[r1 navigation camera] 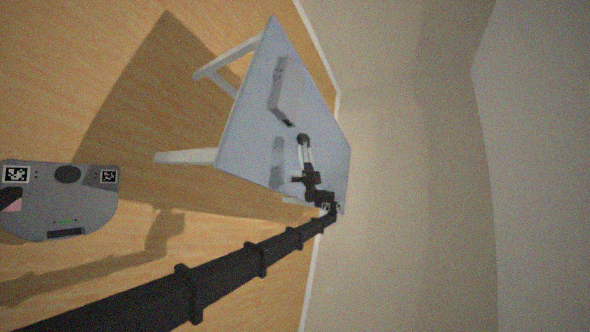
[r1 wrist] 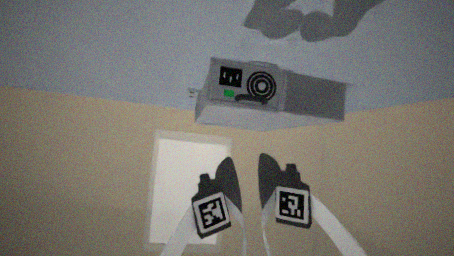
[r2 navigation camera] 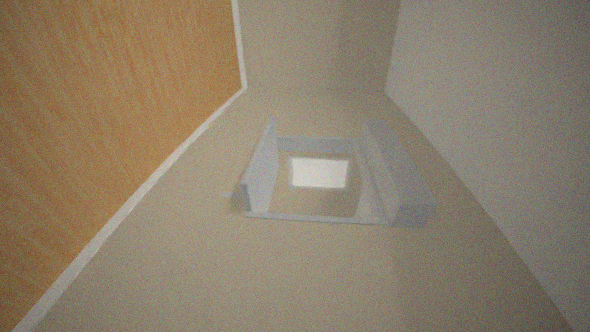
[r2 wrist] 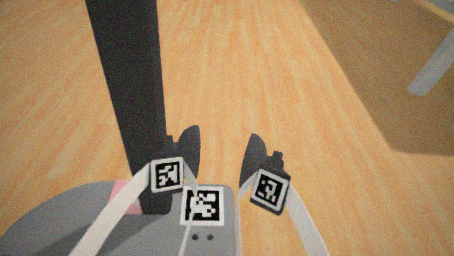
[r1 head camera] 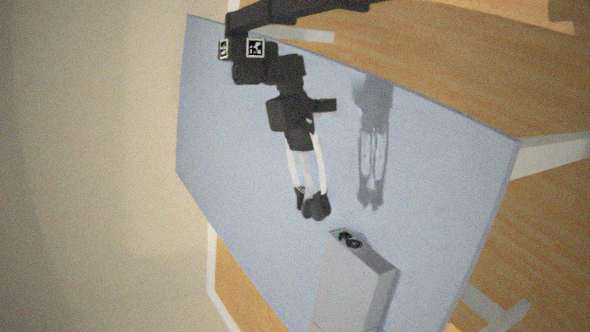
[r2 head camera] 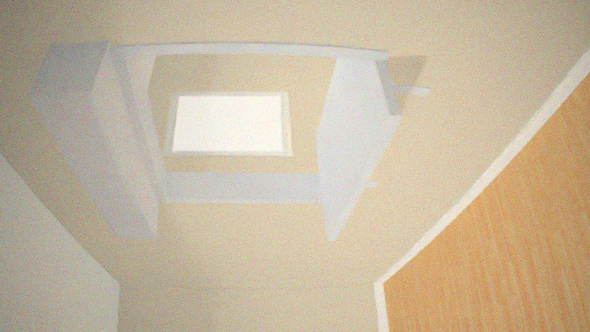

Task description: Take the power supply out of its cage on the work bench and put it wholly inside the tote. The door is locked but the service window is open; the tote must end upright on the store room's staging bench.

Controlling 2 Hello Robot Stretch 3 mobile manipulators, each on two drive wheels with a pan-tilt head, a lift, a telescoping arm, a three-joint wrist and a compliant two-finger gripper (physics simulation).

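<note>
The power supply's end face (r1 head camera: 350,240) (r1 navigation camera: 286,121) (r1 wrist: 240,94), with socket, fan, green mark and dark handle, shows at the open end of the grey cage (r1 head camera: 345,290) (r1 navigation camera: 291,92) (r1 wrist: 315,100) on the blue-grey work bench (r1 head camera: 235,150) (r1 navigation camera: 245,135) (r1 wrist: 100,50). The r1 gripper (r1 head camera: 310,202) (r1 navigation camera: 303,139) (r1 wrist: 249,172) is open, with a small empty gap between its fingertips. It hangs above the bench, apart from the cage's socket end. The r2 gripper (r2 wrist: 222,150) is open and empty over the floor. The service window's frame (r2 head camera: 250,48) (r2 navigation camera: 310,218) surrounds an open gap. The tote and staging bench do not show.
A grey robot base (r1 navigation camera: 65,205) is left of the bench in the r1 navigation view. Another base (r2 wrist: 125,235) and a dark mast (r2 wrist: 130,90) are beside the r2 gripper. A bench leg (r2 wrist: 432,70) is at the right. Walls stand behind the work bench.
</note>
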